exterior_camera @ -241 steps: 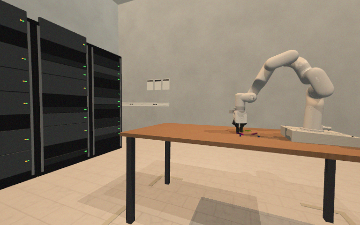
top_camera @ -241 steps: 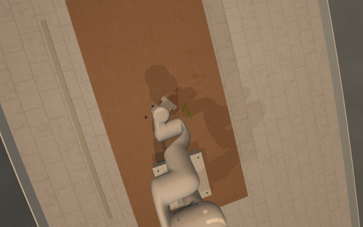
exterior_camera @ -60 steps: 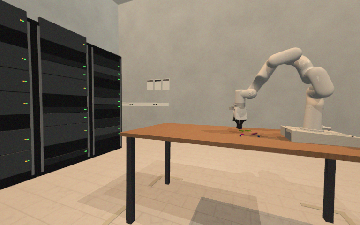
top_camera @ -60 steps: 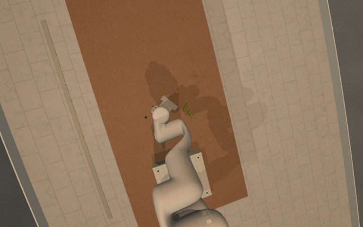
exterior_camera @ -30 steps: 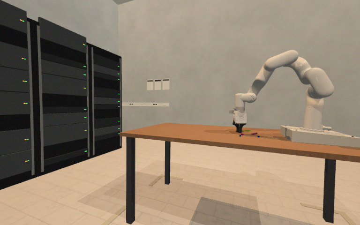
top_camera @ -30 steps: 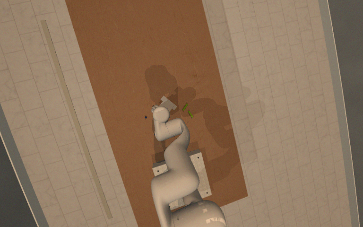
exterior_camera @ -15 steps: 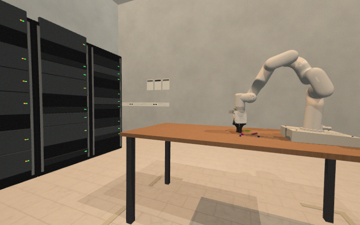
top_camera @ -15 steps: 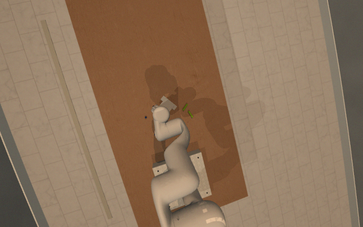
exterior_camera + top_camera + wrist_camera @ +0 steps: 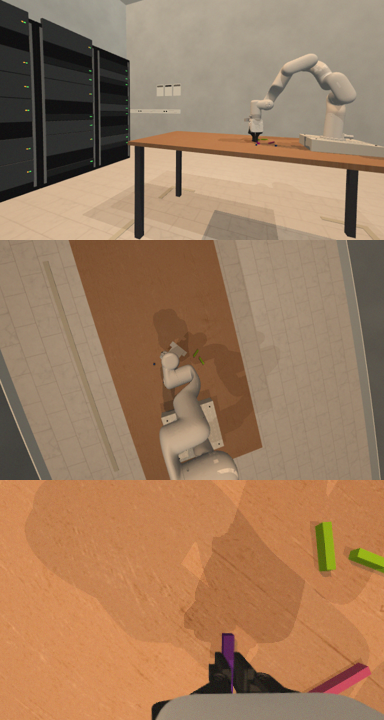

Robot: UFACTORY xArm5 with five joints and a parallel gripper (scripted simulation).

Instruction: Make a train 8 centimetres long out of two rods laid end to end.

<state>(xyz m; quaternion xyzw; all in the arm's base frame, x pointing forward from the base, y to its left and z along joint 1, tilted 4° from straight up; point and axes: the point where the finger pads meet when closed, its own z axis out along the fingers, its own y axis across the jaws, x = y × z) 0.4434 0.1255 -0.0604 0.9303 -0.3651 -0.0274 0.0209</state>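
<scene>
The magenta rod lies 30 mm to the left of my hand, 30 mm below it and 30 mm behind it. Round my hand: blue rod 90 mm to the left, 30 mm below, 30 mm behind; then purple rod 20 mm below; then pink rod 100 mm behind, 70 mm to the right, 30 mm below.
</scene>
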